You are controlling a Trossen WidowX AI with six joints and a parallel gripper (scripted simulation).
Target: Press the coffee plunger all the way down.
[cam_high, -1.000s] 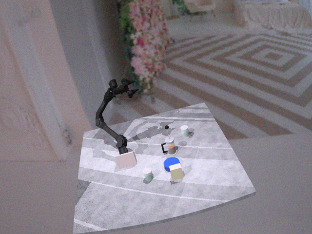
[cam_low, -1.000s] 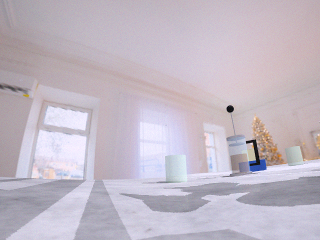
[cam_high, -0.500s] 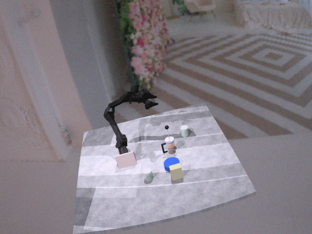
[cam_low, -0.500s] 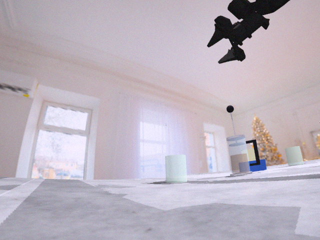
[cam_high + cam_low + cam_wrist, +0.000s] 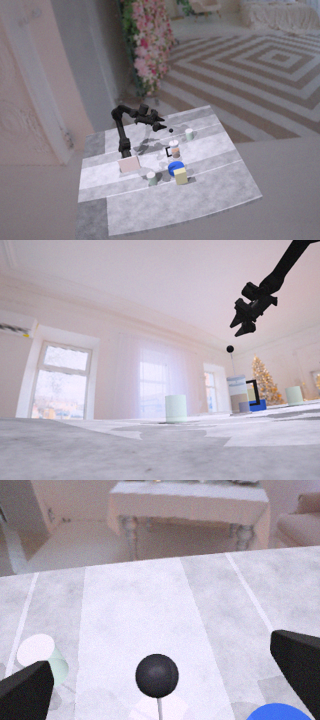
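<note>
Now: the coffee press 200 mm below my gripper tip and 10 mm ahead of it. Round my gripper tip: cream cube (290 mm to the right, 270 mm below, 20 mm ahead); blue disc (300 mm below, 160 mm to the right).
</note>
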